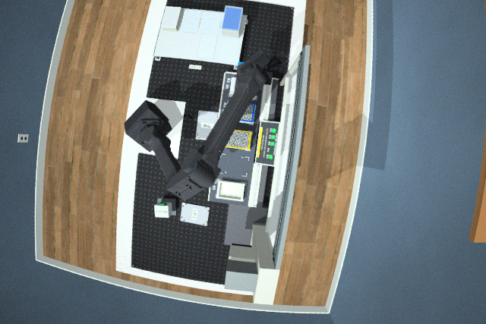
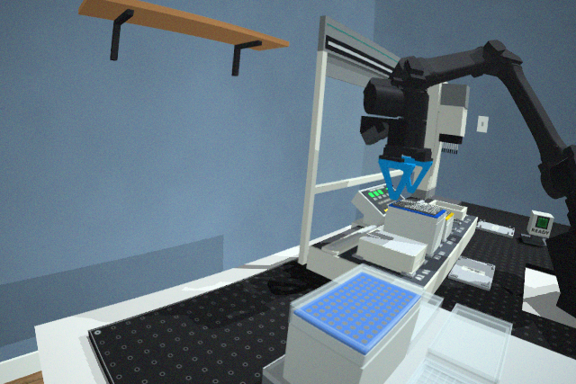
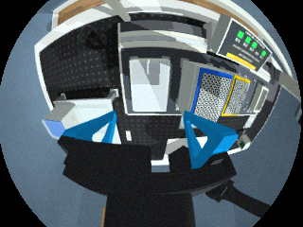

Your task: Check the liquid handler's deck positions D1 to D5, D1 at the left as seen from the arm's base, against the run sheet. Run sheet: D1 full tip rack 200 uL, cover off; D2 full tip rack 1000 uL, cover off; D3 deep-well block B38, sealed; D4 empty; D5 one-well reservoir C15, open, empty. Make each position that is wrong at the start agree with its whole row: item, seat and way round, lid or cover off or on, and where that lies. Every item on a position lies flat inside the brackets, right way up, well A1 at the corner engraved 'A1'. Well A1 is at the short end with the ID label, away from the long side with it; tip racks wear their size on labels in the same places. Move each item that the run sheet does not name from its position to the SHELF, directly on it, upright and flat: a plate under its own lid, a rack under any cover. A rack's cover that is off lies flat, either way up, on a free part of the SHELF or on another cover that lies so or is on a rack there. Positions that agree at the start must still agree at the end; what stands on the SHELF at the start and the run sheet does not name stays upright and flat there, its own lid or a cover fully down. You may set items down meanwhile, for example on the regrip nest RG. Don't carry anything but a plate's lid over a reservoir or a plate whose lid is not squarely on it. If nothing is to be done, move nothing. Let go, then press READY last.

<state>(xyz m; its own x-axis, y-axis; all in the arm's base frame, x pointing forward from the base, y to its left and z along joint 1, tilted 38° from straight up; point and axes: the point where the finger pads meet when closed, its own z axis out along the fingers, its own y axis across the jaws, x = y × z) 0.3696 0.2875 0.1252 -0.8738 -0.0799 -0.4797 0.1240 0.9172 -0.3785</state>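
The yellow-rimmed tip rack is 25 cm to the right of my hand, 11 cm below it and 4 cm behind it. From my hand the other things lie so: frame post (19 cm ahead, 4 cm to the left, 3 cm above); then blue-rimmed tip rack (13 cm to the right, 8 cm below, 3 cm behind); then white deep-well block (13 cm below).
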